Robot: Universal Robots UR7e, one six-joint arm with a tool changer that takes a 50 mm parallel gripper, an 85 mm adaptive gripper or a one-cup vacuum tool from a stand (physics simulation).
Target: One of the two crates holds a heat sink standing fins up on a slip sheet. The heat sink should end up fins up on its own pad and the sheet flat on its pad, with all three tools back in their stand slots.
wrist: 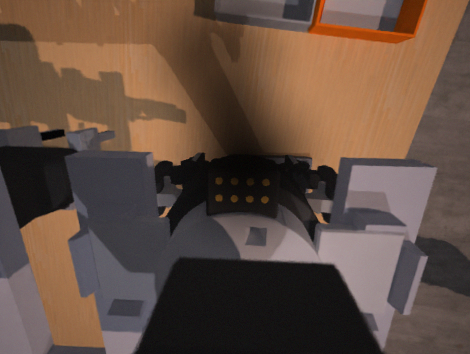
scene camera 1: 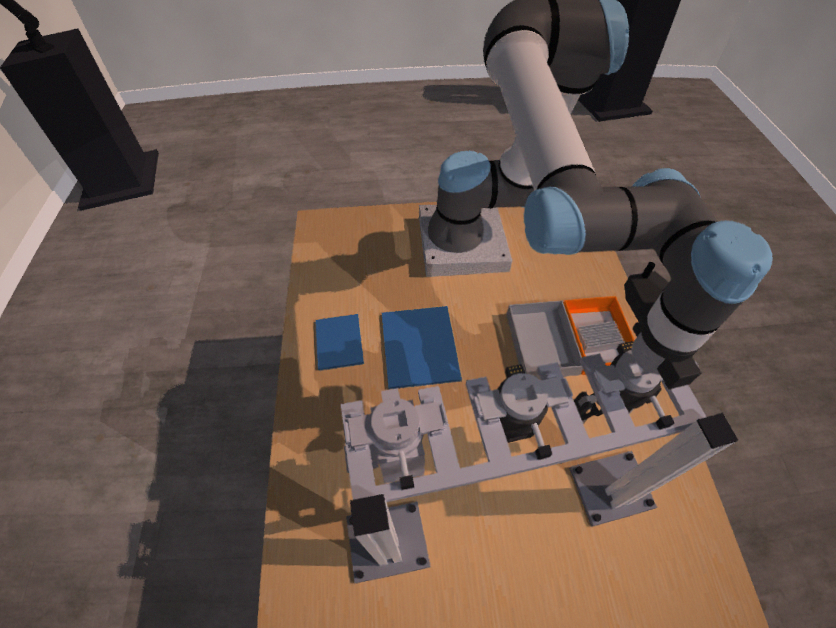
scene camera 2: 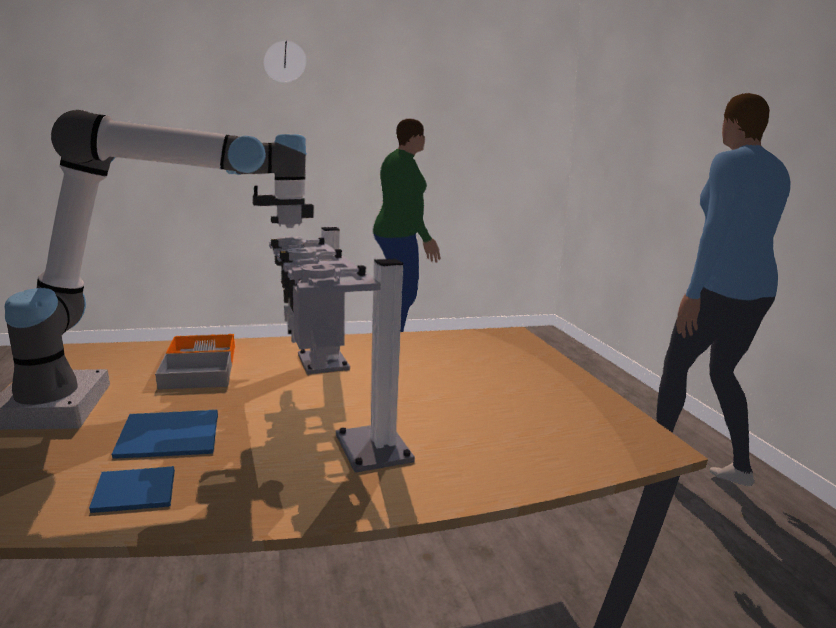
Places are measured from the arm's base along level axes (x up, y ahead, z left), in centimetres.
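Where they show: arm's base, origin of the base link: (scene camera 1: 455, 232) (scene camera 2: 46, 390).
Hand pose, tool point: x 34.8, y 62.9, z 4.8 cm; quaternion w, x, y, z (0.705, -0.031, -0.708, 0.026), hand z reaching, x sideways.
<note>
Things, the pixels of their top centre, and the offset from my tool point. "spot": a spot on its surface instead.
- heat sink, middle of its top: (scene camera 1: 601, 333) (scene camera 2: 204, 345) dx -36.3, dy -22.5, dz +18.2 cm
- orange crate, middle of its top: (scene camera 1: 602, 329) (scene camera 2: 201, 343) dx -35.5, dy -23.2, dz +18.7 cm
- small blue pad, surface spot: (scene camera 2: 133, 488) (scene camera 1: 335, 340) spot: dx -38.8, dy -40.4, dz -42.7 cm
- large blue pad, surface spot: (scene camera 2: 167, 433) (scene camera 1: 414, 345) spot: dx -38.8, dy -33.9, dz -24.9 cm
- vacuum tool, middle of its top: (scene camera 1: 386, 418) (scene camera 2: 318, 265) dx -3.3, dy -3.3, dz -37.1 cm
- grey crate, middle of its top: (scene camera 1: 545, 334) (scene camera 2: 194, 362) dx -35.5, dy -25.9, dz +4.7 cm
The heat sink (scene camera 1: 600, 334) (scene camera 2: 204, 346) stands fins up in the orange crate (scene camera 1: 573, 331) (scene camera 2: 231, 348) (wrist: 362, 33). A pale surface shows around it; I cannot tell sheet from crate floor. The small blue pad (scene camera 1: 337, 343) (scene camera 2: 133, 488) and large blue pad (scene camera 1: 422, 344) (scene camera 2: 167, 433) bear nothing. My wrist flange (scene camera 2: 289, 217) carries no tool and hangs just above the right slot. The adaptive gripper (wrist: 242, 200) sits there, its fingertips hidden. The parallel gripper (scene camera 1: 524, 397) is in the middle slot, the vacuum tool (scene camera 1: 395, 425) (scene camera 2: 321, 317) in the left one.
The grey crate (scene camera 1: 546, 337) (scene camera 2: 193, 378) stands against the orange crate. The tool stand (scene camera 1: 500, 466) spans the table on two posts, its left post (scene camera 1: 378, 537) (scene camera 2: 386, 351) nearer scene camera 2. Two people (scene camera 2: 400, 202) (scene camera 2: 743, 216) stand beyond the table.
</note>
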